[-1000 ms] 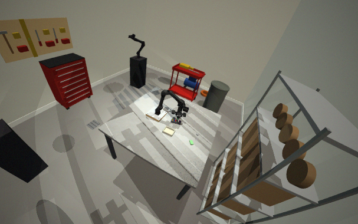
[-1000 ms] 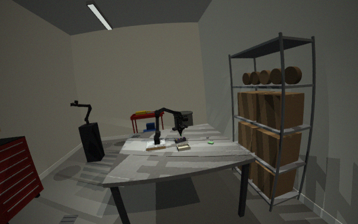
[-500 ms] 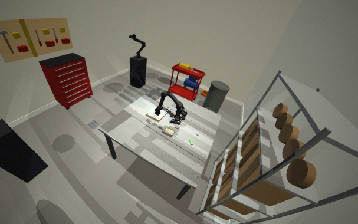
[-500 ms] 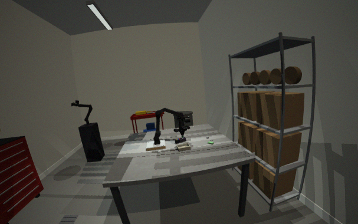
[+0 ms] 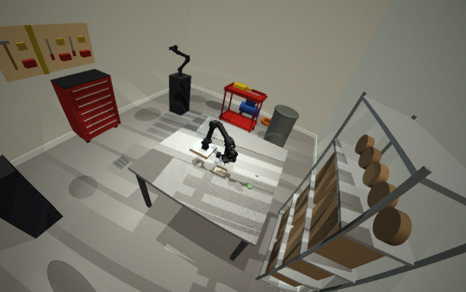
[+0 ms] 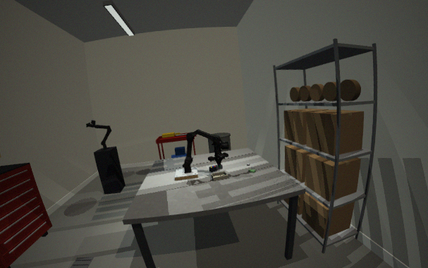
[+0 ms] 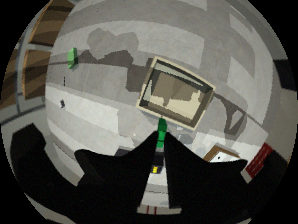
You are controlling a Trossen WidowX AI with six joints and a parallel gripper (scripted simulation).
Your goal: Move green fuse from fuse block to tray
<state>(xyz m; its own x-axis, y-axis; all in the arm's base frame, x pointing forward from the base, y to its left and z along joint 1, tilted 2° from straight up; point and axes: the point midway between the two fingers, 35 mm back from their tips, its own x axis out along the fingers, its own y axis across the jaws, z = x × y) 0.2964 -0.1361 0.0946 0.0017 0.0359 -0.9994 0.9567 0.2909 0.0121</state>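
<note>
Right now my gripper tip is 90 mm above the beige tray, 50 mm to the left of it and 20 mm past it. From my gripper tip the other things lie so: green fuse (10 mm below).
</note>
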